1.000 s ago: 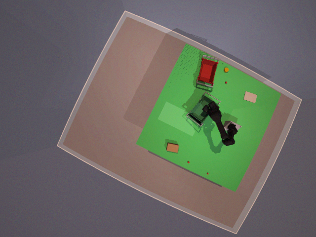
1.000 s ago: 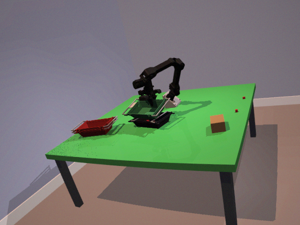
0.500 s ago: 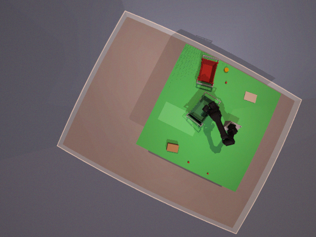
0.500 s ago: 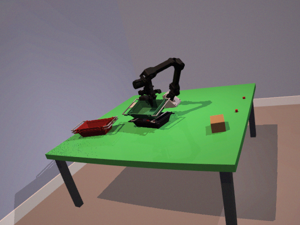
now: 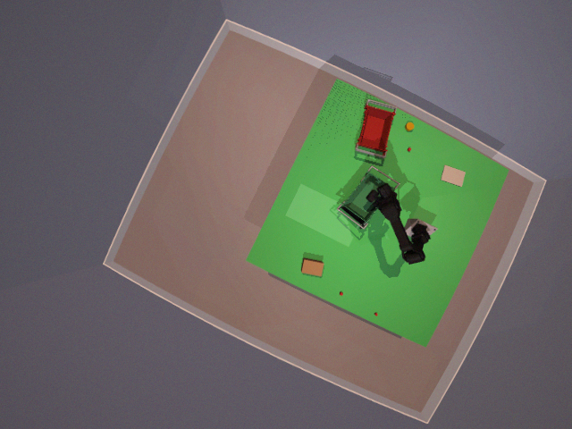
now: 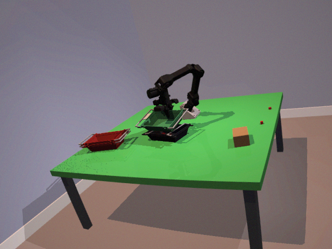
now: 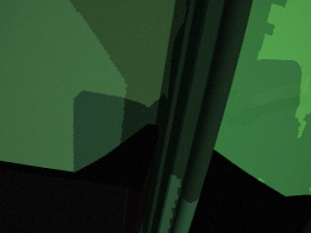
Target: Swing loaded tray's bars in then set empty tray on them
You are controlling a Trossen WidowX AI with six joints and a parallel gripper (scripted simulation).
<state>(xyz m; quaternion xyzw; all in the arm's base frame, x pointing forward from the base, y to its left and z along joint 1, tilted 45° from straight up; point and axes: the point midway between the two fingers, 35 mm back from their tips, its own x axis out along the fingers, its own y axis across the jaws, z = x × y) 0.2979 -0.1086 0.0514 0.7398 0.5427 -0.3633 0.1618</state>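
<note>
My gripper tip is 70 mm short of the green tray, 30 mm to the left of it and 10 mm below it. Also, from my gripper tip: brown box: 230 mm ahead, 460 mm to the left, 80 mm below; then tan flat plate: 470 mm behind, 360 mm to the right, 110 mm below.
</note>
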